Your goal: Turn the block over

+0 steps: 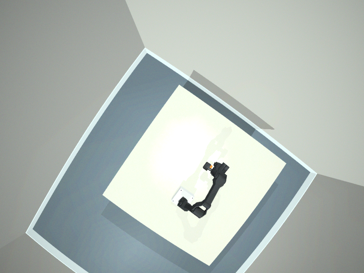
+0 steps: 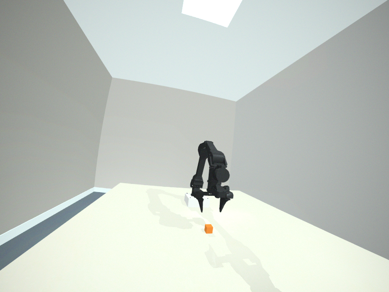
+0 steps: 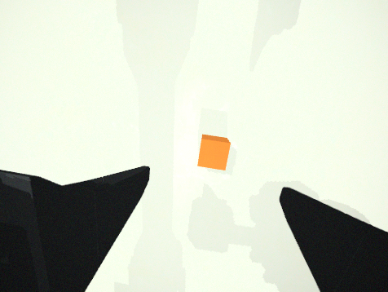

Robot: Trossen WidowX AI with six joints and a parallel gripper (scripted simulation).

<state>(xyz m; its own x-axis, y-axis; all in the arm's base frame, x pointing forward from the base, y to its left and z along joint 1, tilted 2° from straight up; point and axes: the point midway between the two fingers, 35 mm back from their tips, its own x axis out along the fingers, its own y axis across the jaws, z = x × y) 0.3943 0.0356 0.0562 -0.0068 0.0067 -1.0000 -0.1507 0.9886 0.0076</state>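
Right now my gripper tip is 8 cm above the orange block and 1 cm past it.
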